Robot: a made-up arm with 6 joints. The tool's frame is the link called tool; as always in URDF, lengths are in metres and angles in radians. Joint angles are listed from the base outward. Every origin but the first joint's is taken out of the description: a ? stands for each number. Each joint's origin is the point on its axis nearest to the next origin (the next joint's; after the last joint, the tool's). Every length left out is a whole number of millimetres.
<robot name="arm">
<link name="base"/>
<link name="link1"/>
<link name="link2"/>
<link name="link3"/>
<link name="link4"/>
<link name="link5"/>
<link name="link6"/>
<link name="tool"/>
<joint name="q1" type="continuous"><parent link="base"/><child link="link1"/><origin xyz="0 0 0.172" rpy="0 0 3.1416"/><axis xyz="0 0 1"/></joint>
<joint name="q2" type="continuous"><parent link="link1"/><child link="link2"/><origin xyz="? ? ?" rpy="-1.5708 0 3.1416"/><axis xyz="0 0 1"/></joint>
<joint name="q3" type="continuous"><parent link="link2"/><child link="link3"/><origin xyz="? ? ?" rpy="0 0 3.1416"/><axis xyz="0 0 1"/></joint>
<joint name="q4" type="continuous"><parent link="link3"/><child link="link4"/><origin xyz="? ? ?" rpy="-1.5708 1.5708 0"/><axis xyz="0 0 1"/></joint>
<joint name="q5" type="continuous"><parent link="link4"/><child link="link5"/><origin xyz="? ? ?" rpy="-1.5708 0 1.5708"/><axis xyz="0 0 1"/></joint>
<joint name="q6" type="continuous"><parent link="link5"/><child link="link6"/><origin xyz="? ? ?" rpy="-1.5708 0 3.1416"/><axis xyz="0 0 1"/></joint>
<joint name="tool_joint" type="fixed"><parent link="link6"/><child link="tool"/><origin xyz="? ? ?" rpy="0 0 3.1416"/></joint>
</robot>
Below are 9 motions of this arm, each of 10 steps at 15 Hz.
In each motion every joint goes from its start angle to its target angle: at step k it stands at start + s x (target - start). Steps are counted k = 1, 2, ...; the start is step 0. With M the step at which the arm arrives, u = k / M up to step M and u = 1 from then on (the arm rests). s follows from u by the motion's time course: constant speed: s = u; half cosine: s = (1 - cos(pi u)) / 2; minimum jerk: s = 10 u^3 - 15 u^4 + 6 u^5.
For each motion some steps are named. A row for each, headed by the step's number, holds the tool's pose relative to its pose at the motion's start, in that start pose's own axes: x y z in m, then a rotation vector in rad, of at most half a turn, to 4 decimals.
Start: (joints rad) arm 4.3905 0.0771 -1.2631 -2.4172 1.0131 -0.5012
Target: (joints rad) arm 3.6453 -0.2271 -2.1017 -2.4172 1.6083 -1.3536
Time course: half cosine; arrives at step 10
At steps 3, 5, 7, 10:
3: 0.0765 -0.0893 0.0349 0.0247 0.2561 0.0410
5: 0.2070 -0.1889 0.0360 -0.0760 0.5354 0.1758
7: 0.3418 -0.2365 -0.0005 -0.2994 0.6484 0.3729
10: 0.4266 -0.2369 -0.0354 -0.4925 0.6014 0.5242

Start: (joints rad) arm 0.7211 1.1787 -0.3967 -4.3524 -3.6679 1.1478
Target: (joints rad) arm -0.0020 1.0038 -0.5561 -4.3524 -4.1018 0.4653
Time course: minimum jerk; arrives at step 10
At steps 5, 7, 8, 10:
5: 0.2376 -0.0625 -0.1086 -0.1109 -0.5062 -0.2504
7: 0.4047 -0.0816 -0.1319 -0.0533 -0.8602 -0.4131
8: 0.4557 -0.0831 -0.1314 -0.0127 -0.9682 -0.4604
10: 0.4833 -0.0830 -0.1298 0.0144 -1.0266 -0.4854

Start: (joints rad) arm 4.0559 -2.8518 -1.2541 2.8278 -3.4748 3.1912
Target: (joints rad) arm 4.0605 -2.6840 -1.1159 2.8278 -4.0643 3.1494
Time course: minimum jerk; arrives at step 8
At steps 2, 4, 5, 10:
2: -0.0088 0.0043 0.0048 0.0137 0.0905 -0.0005
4: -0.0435 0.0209 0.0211 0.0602 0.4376 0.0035
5: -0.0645 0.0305 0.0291 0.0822 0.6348 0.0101
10: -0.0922 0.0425 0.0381 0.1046 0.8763 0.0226

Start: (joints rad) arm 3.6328 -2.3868 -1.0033 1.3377 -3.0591 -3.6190
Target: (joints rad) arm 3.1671 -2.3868 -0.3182 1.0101 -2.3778 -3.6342
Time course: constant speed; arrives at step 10
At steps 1, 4, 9, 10:
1: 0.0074 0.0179 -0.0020 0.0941 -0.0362 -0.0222
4: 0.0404 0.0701 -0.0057 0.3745 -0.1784 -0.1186
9: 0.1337 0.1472 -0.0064 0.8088 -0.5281 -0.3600
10: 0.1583 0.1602 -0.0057 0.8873 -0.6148 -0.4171

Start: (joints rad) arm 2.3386 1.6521 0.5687 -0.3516 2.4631 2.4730
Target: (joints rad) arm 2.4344 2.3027 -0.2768 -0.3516 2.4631 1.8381
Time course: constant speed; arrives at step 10
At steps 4, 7, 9, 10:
4: 0.1423 0.0215 0.0113 -0.0713 0.0476 -0.2383
7: 0.2416 0.0310 0.0473 -0.1329 0.0717 -0.4184
9: 0.3017 0.0345 0.0836 -0.1773 0.0819 -0.5389
10: 0.3294 0.0354 0.1051 -0.2005 0.0851 -0.5993

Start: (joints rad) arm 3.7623 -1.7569 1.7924 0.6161 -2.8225 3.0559
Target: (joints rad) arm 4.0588 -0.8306 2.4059 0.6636 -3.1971 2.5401
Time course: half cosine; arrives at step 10
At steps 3, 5, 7, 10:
3: 0.0062 0.0705 -0.1155 0.1734 -0.1658 -0.2213
5: 0.0595 0.1703 -0.2414 0.4485 -0.3914 -0.4950
7: 0.1448 0.2530 -0.3175 0.7542 -0.6061 -0.7012
10: 0.2105 0.2953 -0.3436 0.9834 -0.7501 -0.7938

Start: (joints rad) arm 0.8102 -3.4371 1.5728 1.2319 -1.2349 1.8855
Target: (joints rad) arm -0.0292 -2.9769 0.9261 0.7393 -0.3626 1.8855
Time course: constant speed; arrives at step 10
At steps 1, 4, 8, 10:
1: 0.0033 -0.0429 -0.0056 0.1601 -0.0105 0.0337
4: 0.0226 -0.1634 -0.0599 0.6286 -0.0197 0.1353
8: 0.0759 -0.2752 -0.2055 1.2190 0.0306 0.2679
10: 0.1145 -0.2990 -0.2990 1.4950 0.0873 0.3304

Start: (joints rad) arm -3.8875 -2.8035 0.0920 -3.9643 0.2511 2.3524
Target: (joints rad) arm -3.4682 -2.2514 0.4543 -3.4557 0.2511 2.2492
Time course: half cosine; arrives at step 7
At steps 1, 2, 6, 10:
1: 0.0071 0.0382 -0.0061 -0.0438 0.0094 0.0078
2: 0.0330 0.1427 -0.0318 -0.1655 0.0453 0.0295
6: 0.2833 0.5807 -0.3836 -0.7629 0.4759 0.1374
10: 0.3021 0.5979 -0.4168 -0.7954 0.5162 0.1433

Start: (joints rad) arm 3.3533 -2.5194 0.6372 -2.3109 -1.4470 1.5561
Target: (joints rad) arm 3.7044 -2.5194 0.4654 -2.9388 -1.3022 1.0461
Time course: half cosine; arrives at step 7
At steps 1, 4, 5, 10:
1: 0.0094 -0.0041 -0.0110 0.0240 0.0375 -0.0248
4: 0.1105 -0.0322 -0.1505 0.2090 0.5142 -0.2822
5: 0.1424 -0.0331 -0.2057 0.2313 0.7024 -0.3596
10: 0.1695 -0.0293 -0.2594 0.2288 0.8846 -0.4230

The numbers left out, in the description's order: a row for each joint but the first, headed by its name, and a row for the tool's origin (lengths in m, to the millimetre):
q2: 0 -0.052 0
q3: 0 -0.618 0
q4: 0 0.37 0
q5: 0 0 0
q6: 0 -0.086 0
tool: 0 0 0

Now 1 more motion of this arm.
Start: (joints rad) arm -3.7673 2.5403 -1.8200 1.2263 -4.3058 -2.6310
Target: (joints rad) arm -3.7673 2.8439 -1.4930 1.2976 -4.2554 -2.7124
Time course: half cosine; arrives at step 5
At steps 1, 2, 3, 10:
1: -0.0073 0.0202 0.0125 0.0131 -0.0358 0.0416
2: -0.0322 0.0724 0.0460 0.0507 -0.1280 0.1505
3: -0.0745 0.1346 0.0880 0.1036 -0.2382 0.2854
10: -0.1369 0.1986 0.1347 0.1708 -0.3557 0.4370

